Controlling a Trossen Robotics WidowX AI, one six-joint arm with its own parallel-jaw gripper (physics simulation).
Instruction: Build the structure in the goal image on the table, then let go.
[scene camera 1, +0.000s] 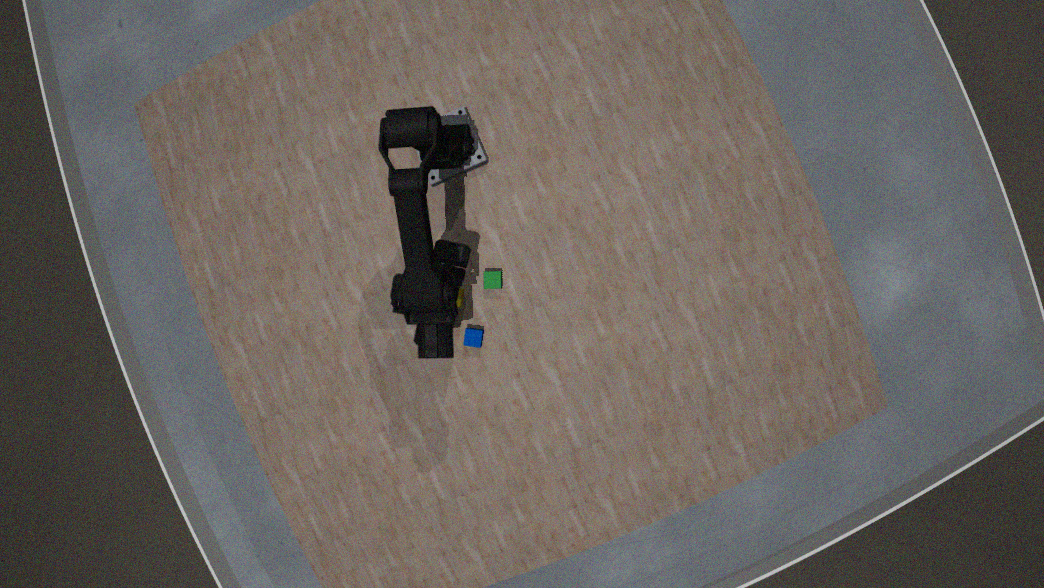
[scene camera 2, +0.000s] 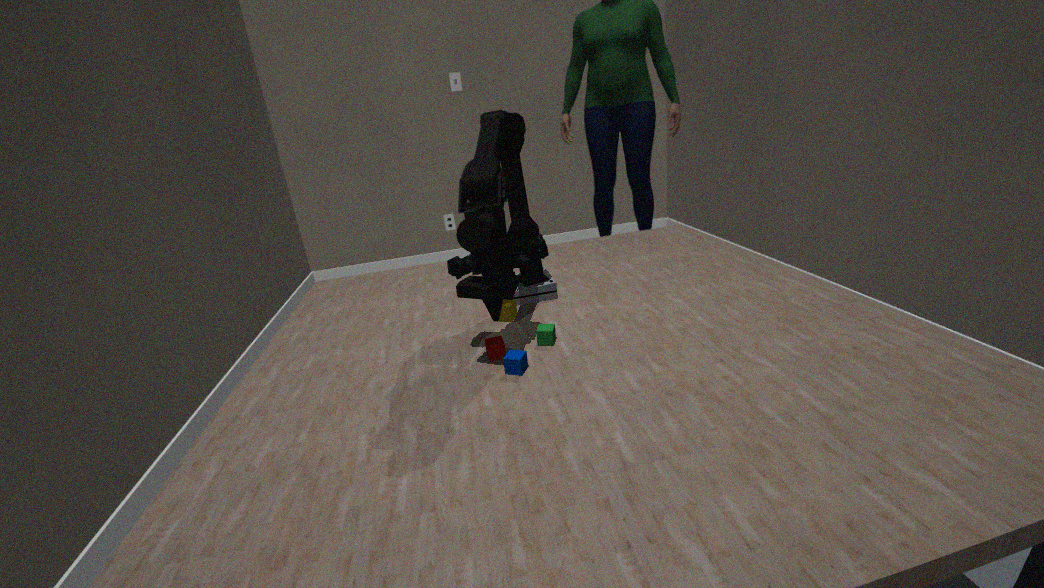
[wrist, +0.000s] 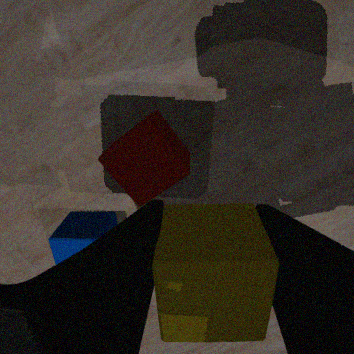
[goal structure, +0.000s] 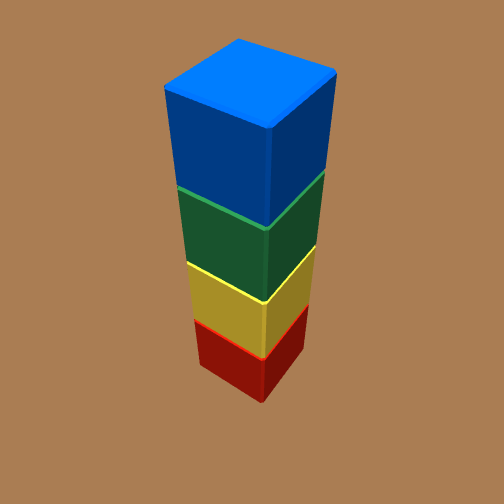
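My gripper is shut on a yellow cube and holds it above the table. A red cube lies on the table in the arm's shadow; in scene camera 1 the arm hides it. A blue cube lies close to the red cube, partly behind a finger in the wrist view. A green cube lies on the table apart from the blue one, nearer the arm's base.
The arm's grey base plate stands on the wooden table. The arm's dark shadow falls over the red cube. A person in a green top stands beyond the table in scene camera 2.
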